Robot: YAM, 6 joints.
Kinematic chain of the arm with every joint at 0, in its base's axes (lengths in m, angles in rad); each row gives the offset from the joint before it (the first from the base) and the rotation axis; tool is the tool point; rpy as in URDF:
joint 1: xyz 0 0 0.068 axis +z
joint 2: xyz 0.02 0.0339 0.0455 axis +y
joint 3: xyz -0.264 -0.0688 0 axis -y
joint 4: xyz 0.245 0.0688 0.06 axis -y
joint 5: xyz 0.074 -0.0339 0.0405 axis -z
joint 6: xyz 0.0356 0 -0.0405 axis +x
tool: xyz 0 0 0 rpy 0 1.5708 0
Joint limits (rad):
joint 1: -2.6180..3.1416
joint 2: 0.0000..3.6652
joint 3: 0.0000..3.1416
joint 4: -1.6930..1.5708
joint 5: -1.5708..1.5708
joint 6: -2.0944..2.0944
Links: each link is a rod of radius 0.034 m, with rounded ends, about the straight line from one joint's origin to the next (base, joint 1, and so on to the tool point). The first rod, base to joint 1, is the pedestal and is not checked.
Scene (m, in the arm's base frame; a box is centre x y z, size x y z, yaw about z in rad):
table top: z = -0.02
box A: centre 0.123 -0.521 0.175 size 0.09 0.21 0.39 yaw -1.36
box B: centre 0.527 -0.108 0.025 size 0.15 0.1 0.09 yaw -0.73
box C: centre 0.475 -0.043 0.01 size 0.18 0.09 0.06 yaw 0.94
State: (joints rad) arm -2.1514 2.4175 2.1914 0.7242 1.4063 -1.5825
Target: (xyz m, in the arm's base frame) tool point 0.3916 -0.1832 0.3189
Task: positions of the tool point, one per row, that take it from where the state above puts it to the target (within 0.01 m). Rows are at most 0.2 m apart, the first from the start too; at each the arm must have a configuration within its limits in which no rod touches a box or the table.
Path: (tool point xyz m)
1: -0.1726 -0.4659 0.3932
2: -0.0295 -0.4410 0.4470
3: 0.0818 -0.3699 0.4893
4: 0.1475 -0.2726 0.5186
5: 0.2413 -0.2788 0.4641
6: 0.3281 -0.2472 0.3950
7: 0.3916 -0.1832 0.3189

